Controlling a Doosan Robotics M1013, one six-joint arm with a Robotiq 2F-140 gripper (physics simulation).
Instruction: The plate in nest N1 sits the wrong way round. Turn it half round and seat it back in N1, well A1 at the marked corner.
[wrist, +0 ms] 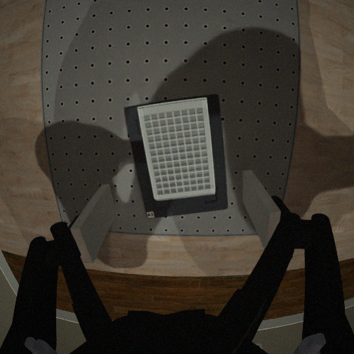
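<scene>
The plate (176,150), light grey with a grid of square wells, lies on the dark nest (186,206) in the middle of the wrist view. Its long sides run roughly up and down the view. A strip of nest shows on both long sides and a wider one at the lower end. A small label (150,214) reading A1 marks the nest's lower left corner. Which plate corner holds well A1 cannot be told. Whether the plate is fully down cannot be told. My gripper (176,193) is open and empty, its fingers wide apart, left and right of the plate's lower end, clear of it.
The nest stands on a grey perforated board (107,30). A wooden table (327,65) shows around the board, with its darker front edge (175,295) low in the view. Broad shadows fall across the board and table on both sides.
</scene>
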